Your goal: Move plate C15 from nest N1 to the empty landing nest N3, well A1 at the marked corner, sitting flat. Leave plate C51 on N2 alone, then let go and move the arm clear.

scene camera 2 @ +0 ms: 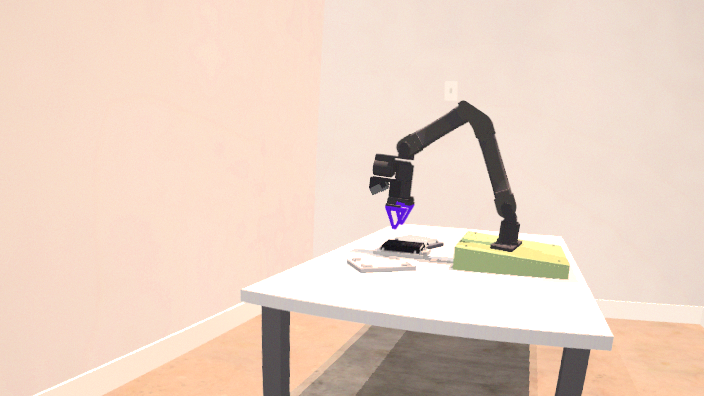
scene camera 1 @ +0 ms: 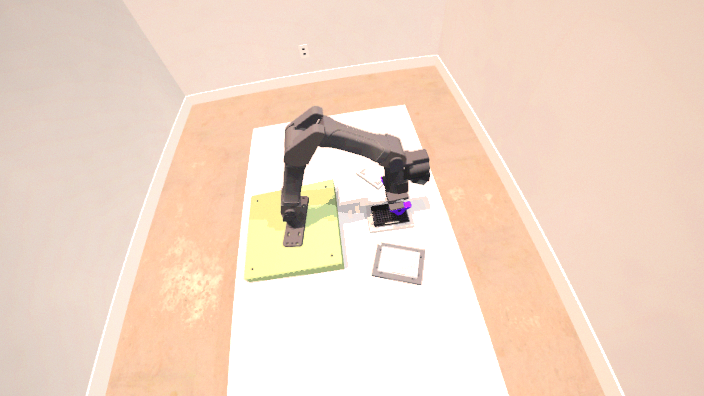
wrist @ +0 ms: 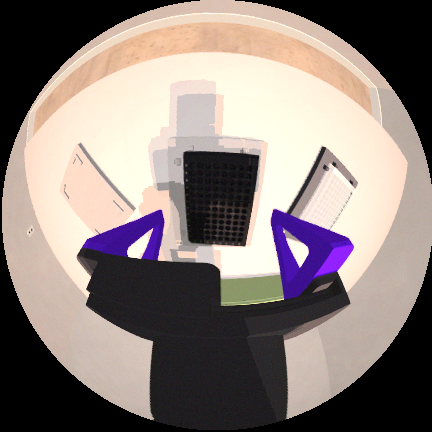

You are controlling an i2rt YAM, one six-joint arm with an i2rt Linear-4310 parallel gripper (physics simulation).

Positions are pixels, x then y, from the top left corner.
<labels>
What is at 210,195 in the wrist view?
A black perforated plate.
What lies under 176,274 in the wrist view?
My gripper.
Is my gripper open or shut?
Open.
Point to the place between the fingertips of my gripper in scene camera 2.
397,226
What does my gripper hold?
Nothing.
</labels>
